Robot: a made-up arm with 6 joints. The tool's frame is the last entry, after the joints.
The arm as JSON. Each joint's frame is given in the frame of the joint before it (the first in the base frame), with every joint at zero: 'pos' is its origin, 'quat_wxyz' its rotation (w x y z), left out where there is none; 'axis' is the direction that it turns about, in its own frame. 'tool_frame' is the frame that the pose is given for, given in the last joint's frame.
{
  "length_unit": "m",
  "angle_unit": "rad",
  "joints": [
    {
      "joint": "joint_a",
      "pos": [
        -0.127,
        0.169,
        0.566
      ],
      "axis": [
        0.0,
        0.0,
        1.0
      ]
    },
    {
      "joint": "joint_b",
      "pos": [
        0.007,
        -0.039,
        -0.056
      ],
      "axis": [
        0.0,
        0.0,
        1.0
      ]
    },
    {
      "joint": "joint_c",
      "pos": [
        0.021,
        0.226,
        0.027
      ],
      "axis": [
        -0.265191,
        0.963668,
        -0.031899
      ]
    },
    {
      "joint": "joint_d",
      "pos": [
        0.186,
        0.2,
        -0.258
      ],
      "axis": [
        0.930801,
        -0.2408,
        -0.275
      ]
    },
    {
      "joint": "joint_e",
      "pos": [
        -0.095,
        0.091,
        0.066
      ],
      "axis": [
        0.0,
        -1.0,
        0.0
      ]
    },
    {
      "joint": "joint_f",
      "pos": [
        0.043,
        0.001,
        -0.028
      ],
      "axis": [
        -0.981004,
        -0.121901,
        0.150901
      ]
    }
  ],
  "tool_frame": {
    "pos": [
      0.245,
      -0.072,
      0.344
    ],
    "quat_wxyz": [
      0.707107,
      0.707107,
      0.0,
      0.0
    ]
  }
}
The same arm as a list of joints. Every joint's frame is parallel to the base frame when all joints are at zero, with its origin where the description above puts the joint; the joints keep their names.
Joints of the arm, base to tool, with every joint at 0 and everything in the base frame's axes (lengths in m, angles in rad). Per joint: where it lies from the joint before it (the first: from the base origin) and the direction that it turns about. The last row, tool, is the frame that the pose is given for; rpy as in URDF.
joint_a: xyz -0.127 0.169 0.566 axis 0 0 1
joint_b: xyz 0.007 -0.039 -0.056 axis 0 0 1
joint_c: xyz 0.021 0.226 0.027 axis -0.265191 0.963668 -0.031899
joint_d: xyz 0.186 0.2 -0.258 axis 0.930801 -0.2408 -0.275
joint_e: xyz -0.095 0.091 0.066 axis 0 -1 0
joint_f: xyz 0.043 0.001 -0.028 axis -0.981004 -0.121901 0.150901
tool: xyz 0.245 -0.072 0.344 rpy 1.5708 0 0

